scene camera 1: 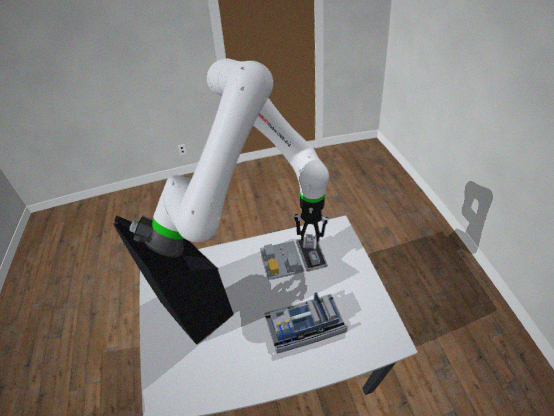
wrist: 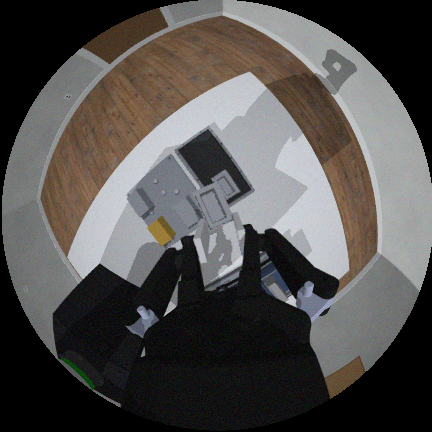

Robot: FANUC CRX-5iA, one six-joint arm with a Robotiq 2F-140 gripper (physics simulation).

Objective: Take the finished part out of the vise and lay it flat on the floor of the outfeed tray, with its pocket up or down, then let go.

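Where they show: gripper, fingertip midpoint: [scene camera 1: 309, 245] [wrist: 220, 224]; arm's base, link origin: [scene camera 1: 162, 245].
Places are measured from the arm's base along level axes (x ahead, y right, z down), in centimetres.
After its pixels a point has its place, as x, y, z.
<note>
The finished part [scene camera 1: 310, 243] @(50.3, -25.3, 27.3) [wrist: 213, 206] @(50.0, -27.7, 28.1) is a light grey block with its rectangular pocket facing up toward the wrist camera. My gripper [scene camera 1: 310, 240] @(50.1, -24.8, 28.3) [wrist: 220, 224] @(50.1, -24.8, 28.3) is shut on it and points down. In the wrist view the part overlaps the near left edge of the outfeed tray [scene camera 1: 304, 254] @(47.7, -32.0, 43.7) [wrist: 205, 155] @(50.1, -36.7, 43.8), which has a dark floor; its height above the tray is hard to tell. A second grey part [scene camera 1: 314, 257] @(52.4, -28.6, 41.7) [wrist: 226, 184] @(52.7, -28.8, 41.7) lies in the tray, toward its near end, and looks close beside the held part. The vise [scene camera 1: 330, 307] @(58.8, 1.9, 34.7) [wrist: 272, 272] @(57.9, -4.4, 38.3) stands apart from the gripper.
A grey plate [scene camera 1: 286, 250] @(38.9, -34.1, 43.6) [wrist: 165, 175] @(39.4, -35.5, 43.6) with raised blocks, small pegs and a yellow block [scene camera 1: 273, 266] @(33.9, -21.8, 40.0) [wrist: 161, 231] @(34.6, -23.2, 40.0) lies directly left of the tray. The black robot base [scene camera 1: 180, 285] @(8.7, 12.8, 4.6) [wrist: 95, 305] @(4.7, -10.1, 26.0) stands at the left of the white table [scene camera 1: 210, 370] @(12.4, 28.4, 44.4) [wrist: 320, 215] @(77.3, -12.7, 44.4).
</note>
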